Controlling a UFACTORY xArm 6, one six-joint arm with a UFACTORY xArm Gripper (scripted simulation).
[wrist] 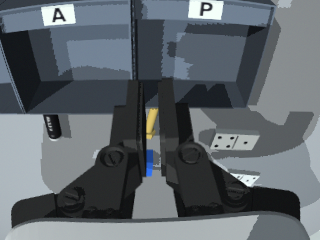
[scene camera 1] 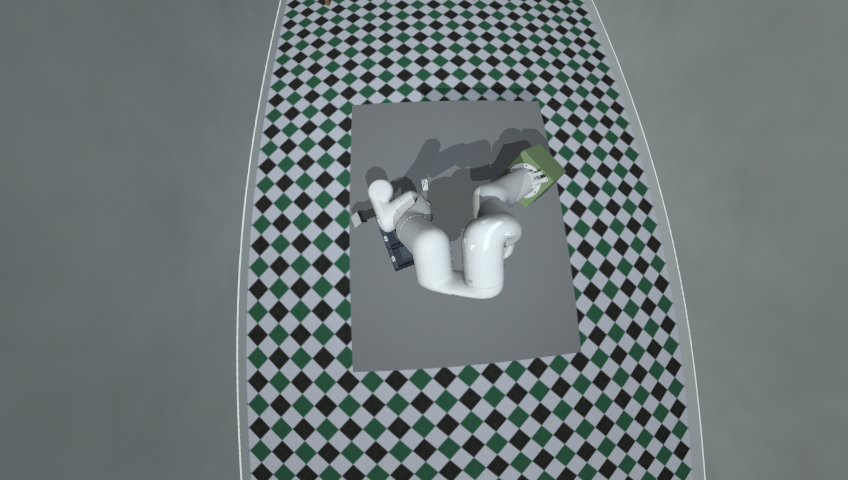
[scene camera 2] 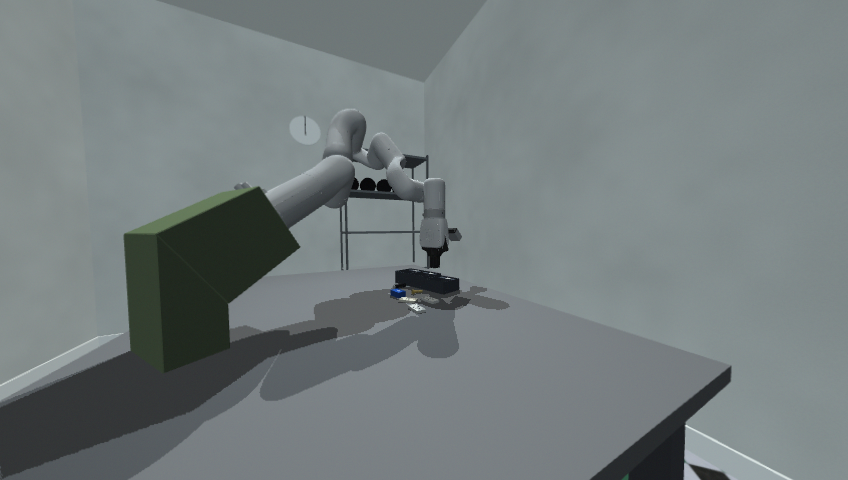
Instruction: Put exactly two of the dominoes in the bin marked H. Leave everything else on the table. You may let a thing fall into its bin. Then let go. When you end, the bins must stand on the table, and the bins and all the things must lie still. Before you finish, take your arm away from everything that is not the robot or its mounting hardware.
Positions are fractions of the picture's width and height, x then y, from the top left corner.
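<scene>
Scene camera 2 shows my gripper (scene camera 2: 0.51,0.56). The wrist view shows my gripper (wrist: 0.47,0.42) together with a white domino (wrist: 0.71,0.58).
</scene>
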